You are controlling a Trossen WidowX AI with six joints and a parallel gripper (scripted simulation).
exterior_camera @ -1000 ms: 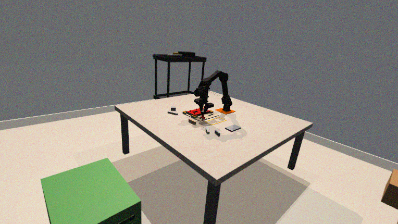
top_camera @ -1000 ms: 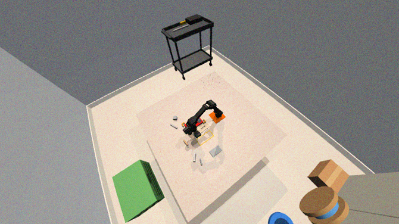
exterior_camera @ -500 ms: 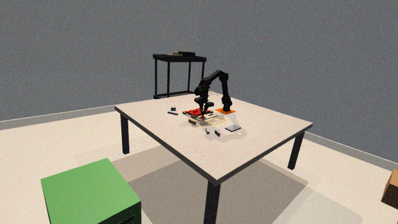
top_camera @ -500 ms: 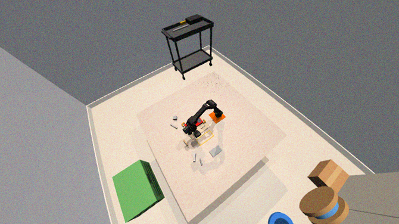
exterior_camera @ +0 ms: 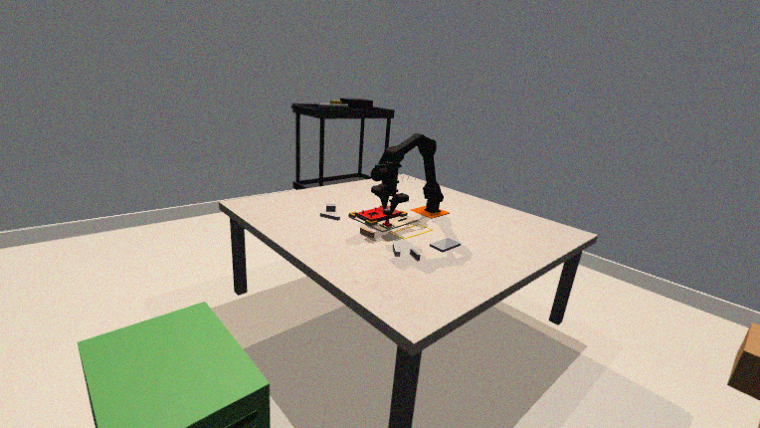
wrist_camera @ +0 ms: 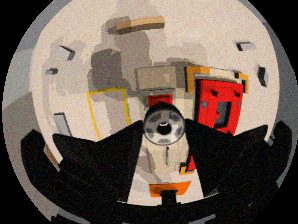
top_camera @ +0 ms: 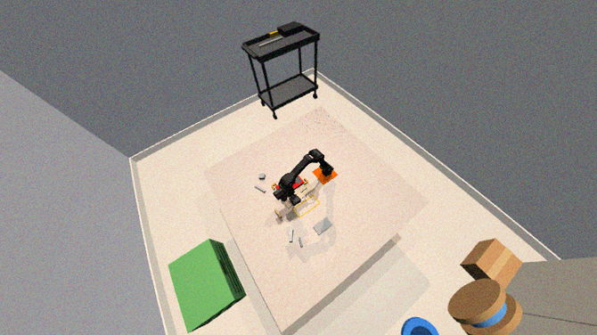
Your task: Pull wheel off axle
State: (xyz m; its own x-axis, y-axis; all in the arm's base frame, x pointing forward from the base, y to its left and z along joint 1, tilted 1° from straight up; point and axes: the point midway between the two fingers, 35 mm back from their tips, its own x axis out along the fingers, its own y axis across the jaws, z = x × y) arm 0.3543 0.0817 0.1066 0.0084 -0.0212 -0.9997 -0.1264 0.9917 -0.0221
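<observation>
My gripper tip is 4 cm above the upright axle.
</observation>
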